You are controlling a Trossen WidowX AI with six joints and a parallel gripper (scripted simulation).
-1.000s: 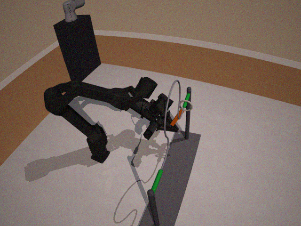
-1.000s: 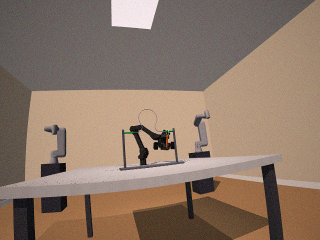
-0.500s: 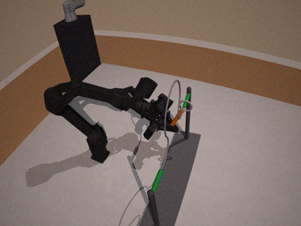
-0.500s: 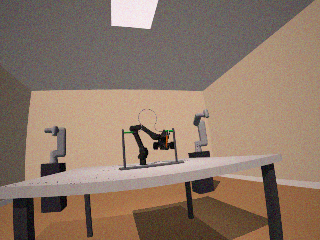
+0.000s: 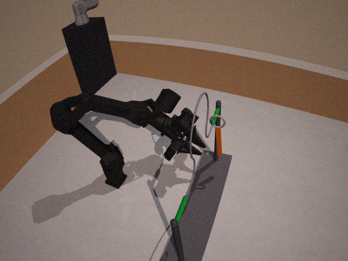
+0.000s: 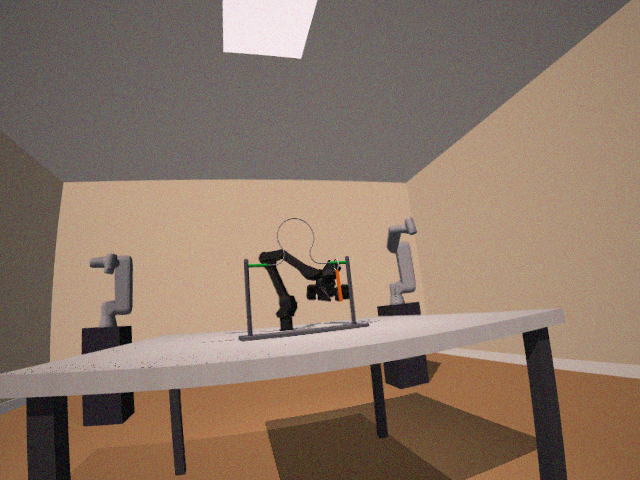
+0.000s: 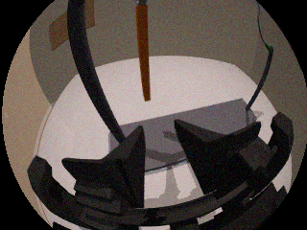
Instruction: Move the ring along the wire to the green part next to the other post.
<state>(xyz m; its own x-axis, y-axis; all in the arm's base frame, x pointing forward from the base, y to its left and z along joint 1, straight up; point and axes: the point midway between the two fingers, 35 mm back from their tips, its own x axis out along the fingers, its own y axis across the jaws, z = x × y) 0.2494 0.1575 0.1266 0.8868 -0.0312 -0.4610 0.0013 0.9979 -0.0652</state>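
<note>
The ring with orange handle is 9 cm above my gripper tip, 4 cm ahead of it and 1 cm to the left of it.
</note>
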